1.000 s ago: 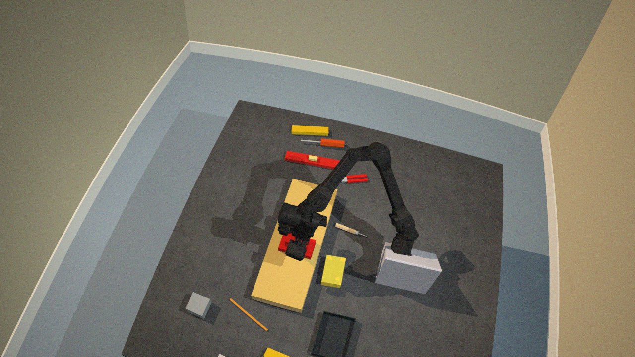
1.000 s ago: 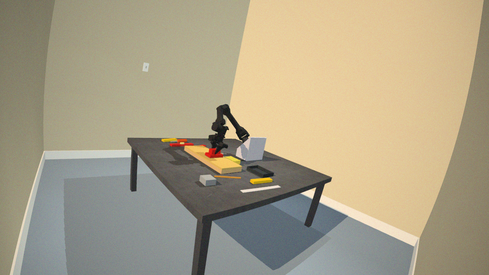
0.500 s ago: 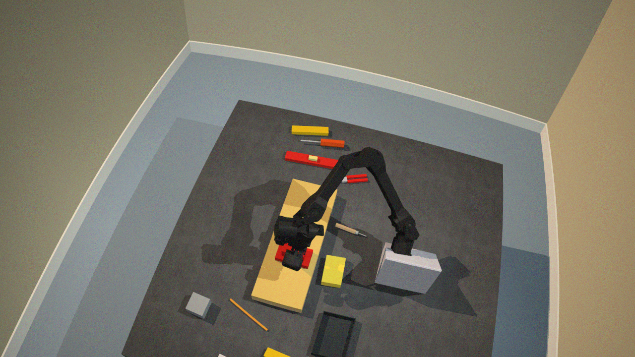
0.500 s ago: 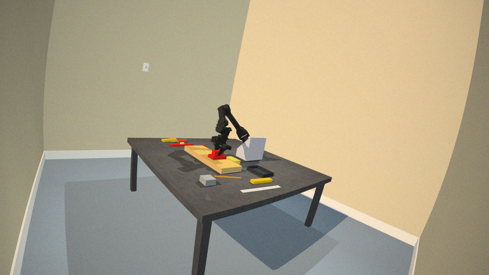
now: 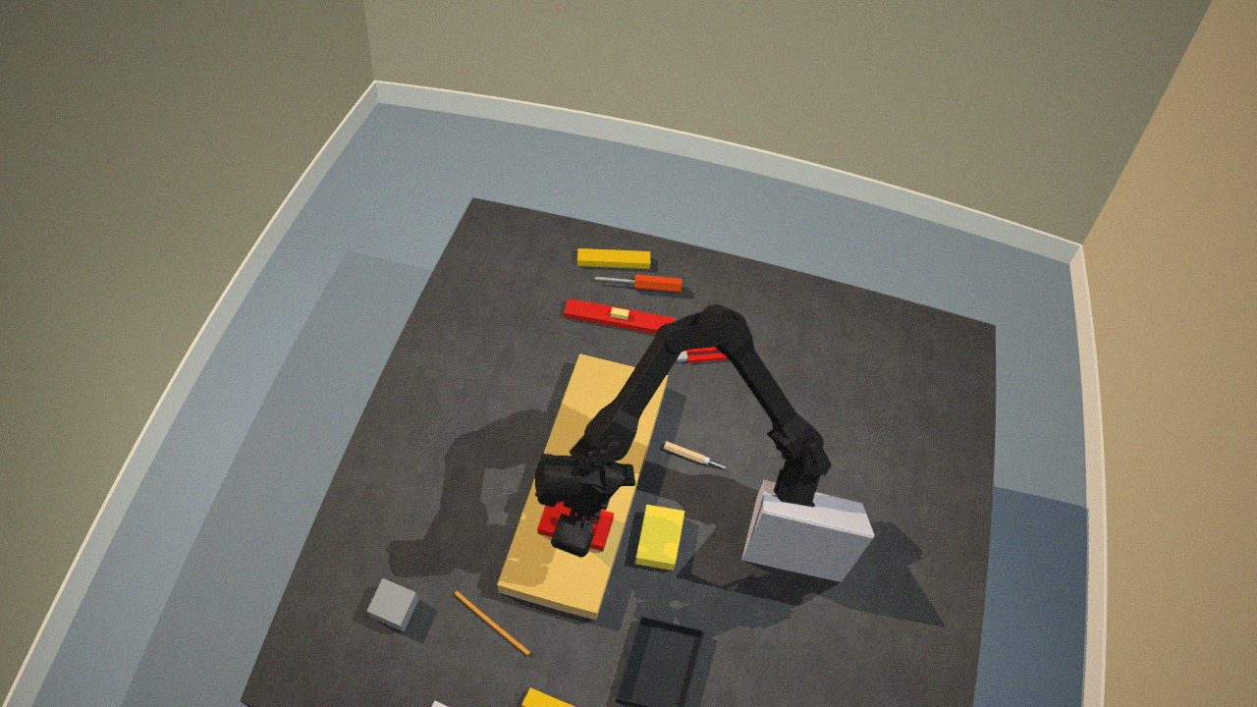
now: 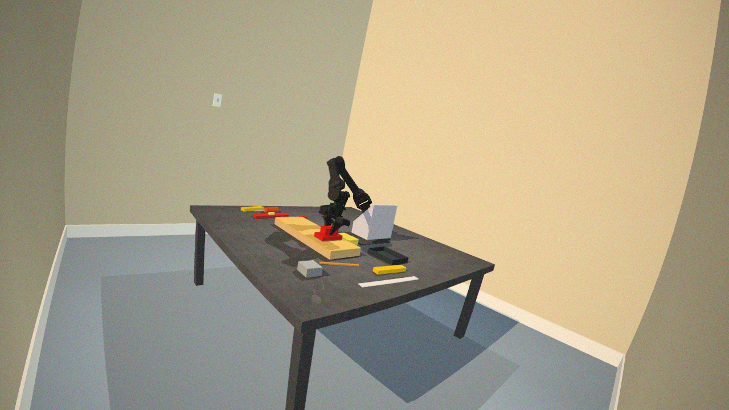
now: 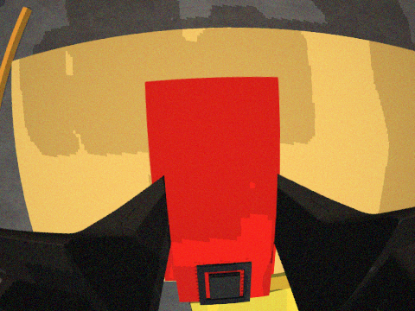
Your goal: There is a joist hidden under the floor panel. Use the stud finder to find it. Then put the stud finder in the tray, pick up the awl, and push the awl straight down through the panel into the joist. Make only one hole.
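The square indicator lies 40 mm behind my gripper tip, 30 mm above it and 10 mm to the left of it. The rest, counted from my gripper tip: red stud finder (20 mm behind, 20 mm above); then orange pencil (200 mm to the left, 110 mm ahead, 60 mm below); then yellow block (160 mm behind, 50 mm below, 10 mm to the right).
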